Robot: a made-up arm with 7 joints. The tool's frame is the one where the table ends. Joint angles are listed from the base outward.
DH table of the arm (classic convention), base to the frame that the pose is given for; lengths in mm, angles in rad. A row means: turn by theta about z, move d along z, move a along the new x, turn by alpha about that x. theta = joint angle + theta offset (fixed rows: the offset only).
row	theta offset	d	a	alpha
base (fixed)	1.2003	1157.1	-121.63	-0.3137
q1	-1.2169	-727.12	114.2	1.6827
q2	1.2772	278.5	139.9	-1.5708
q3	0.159	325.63	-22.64	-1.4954
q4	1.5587	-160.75	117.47	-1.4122
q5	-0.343	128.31	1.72	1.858
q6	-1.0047	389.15	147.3	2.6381
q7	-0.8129	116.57	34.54	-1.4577
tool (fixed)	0.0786	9.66	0	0
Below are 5 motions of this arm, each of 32 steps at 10 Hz.
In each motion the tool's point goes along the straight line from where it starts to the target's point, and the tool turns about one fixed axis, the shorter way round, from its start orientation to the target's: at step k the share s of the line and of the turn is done. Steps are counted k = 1, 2, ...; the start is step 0. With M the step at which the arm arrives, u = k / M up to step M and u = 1 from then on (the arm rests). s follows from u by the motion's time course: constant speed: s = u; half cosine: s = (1 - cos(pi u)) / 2; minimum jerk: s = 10 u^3 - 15 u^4 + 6 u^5.
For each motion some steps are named. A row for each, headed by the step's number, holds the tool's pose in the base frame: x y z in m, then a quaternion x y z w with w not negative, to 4 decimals.
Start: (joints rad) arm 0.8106 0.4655 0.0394 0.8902 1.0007 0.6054 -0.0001
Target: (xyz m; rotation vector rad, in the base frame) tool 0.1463 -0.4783 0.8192 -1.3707 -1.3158 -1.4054
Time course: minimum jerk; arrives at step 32
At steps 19, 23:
19: 0.2732 -0.4484 0.6911 -0.5218 -0.2683 -0.4797 0.6524
23: 0.2001 -0.4656 0.7649 -0.5397 -0.4175 -0.5294 0.5041

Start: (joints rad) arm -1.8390 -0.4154 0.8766 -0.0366 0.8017 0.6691 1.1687
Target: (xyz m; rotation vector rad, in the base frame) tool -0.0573 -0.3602 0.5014 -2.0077 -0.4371 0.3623
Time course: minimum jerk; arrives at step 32
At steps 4, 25, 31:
4: -0.1186 -0.3710 0.5049 -0.2815 0.1629 -0.6599 0.6773
25: -0.0619 -0.3610 0.5017 -0.8203 -0.1579 0.0825 0.5434
31: -0.0573 -0.3602 0.5014 -0.8314 -0.1809 0.1498 0.5036

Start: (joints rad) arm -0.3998 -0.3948 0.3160 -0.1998 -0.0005 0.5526 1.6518
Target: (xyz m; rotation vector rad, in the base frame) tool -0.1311 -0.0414 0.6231 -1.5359 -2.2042 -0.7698
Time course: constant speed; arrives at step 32
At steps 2, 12, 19, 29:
2: 0.0715 -0.3200 0.7639 -0.1257 -0.5301 0.1061 0.8318
12: 0.0040 -0.2271 0.7169 -0.2974 -0.6805 -0.0264 0.6691
19: -0.0433 -0.1621 0.6841 -0.4015 -0.7475 -0.1184 0.5158
29: -0.1108 -0.0693 0.6372 -0.5162 -0.7814 -0.2391 0.2564

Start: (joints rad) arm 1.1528 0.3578 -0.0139 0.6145 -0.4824 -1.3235 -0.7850
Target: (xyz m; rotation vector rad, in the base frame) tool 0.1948 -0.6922 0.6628 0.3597 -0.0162 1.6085
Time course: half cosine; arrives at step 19
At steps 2, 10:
2: 0.3227 -0.6117 0.7505 0.2301 0.1848 0.5463 0.7838
10: 0.2551 -0.6542 0.7042 0.1952 0.0842 0.6427 0.7361

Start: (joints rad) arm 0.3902 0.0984 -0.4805 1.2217 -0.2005 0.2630 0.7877
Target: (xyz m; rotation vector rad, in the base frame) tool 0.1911 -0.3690 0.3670 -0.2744 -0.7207 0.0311
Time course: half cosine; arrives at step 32
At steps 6, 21, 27, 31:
6: 0.1830 -0.3789 0.6078 0.1863 0.2131 0.2791 0.9176
21: 0.1888 -0.3718 0.4365 -0.0412 -0.1945 0.0985 0.9751
27: 0.1906 -0.3696 0.3825 -0.1135 -0.3175 0.0340 0.9408
31: 0.1911 -0.3690 0.3676 -0.1330 -0.3501 0.0159 0.9271

